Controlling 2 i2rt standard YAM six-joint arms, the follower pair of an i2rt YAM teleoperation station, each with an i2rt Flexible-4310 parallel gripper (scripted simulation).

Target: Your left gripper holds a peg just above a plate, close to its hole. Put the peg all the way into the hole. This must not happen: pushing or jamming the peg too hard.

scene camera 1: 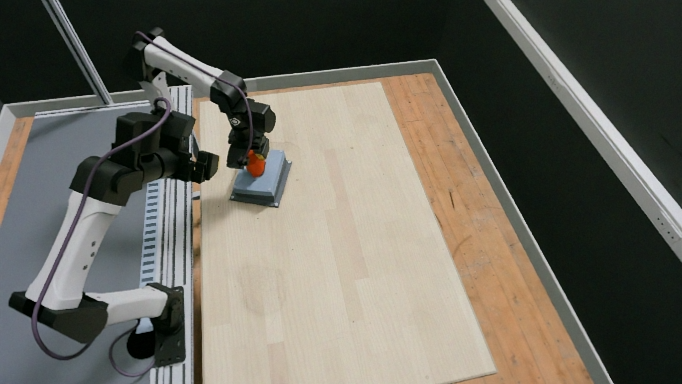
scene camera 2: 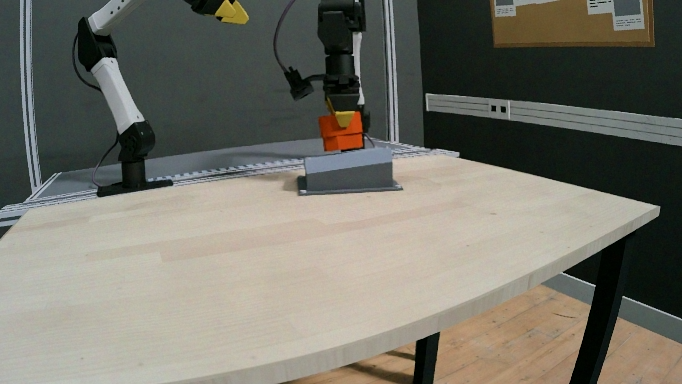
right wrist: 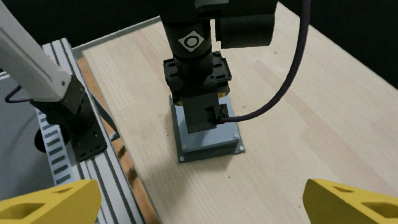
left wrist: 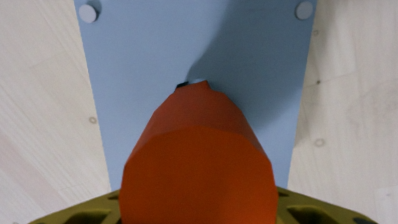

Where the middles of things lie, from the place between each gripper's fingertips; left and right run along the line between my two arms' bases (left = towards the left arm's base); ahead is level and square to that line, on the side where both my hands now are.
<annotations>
Right now my left hand (scene camera 2: 342,127) is 10 mm short of the blue-grey plate (scene camera 1: 246,184) and 70 mm above it. Round my left hand: orange peg (scene camera 2: 335,137) (20 mm below).
My right gripper (scene camera 1: 196,152) is now 11 cm short of the orange peg, 18 cm to the right of it and 26 cm above it. Round my right hand: blue-grey plate (12 cm ahead, 18 cm to the left, 32 cm below).
</annotations>
